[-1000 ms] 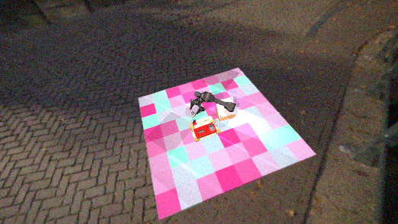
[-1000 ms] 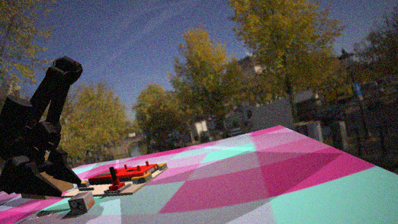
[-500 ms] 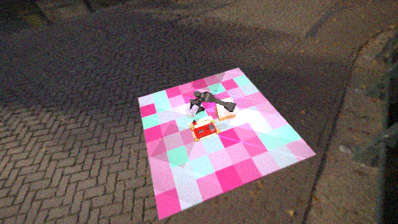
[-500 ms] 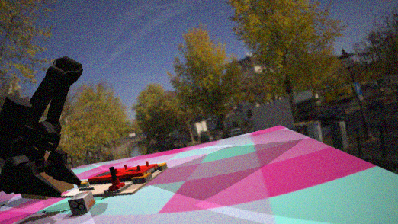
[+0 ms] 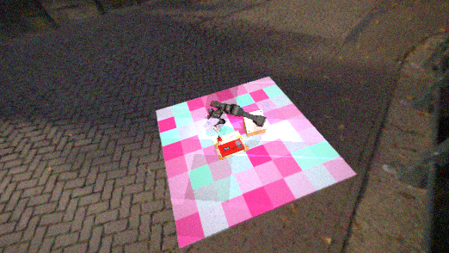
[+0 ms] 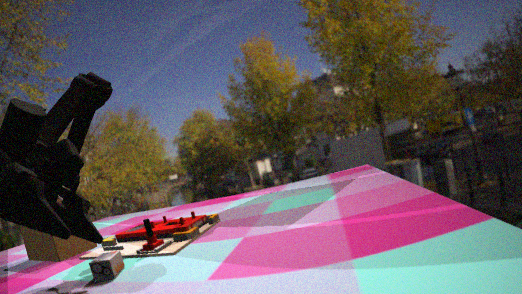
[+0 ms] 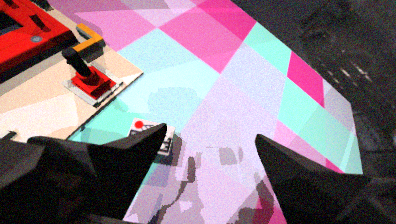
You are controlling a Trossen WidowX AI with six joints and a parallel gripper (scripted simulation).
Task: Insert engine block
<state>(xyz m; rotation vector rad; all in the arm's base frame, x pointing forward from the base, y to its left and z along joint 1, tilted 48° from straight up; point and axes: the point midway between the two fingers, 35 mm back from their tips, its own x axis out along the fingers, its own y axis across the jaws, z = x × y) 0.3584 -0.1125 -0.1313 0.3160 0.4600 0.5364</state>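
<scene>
The engine block lies 40 mm behind my gripper tip, 40 mm to the left of it and 60 mm below it.
</scene>
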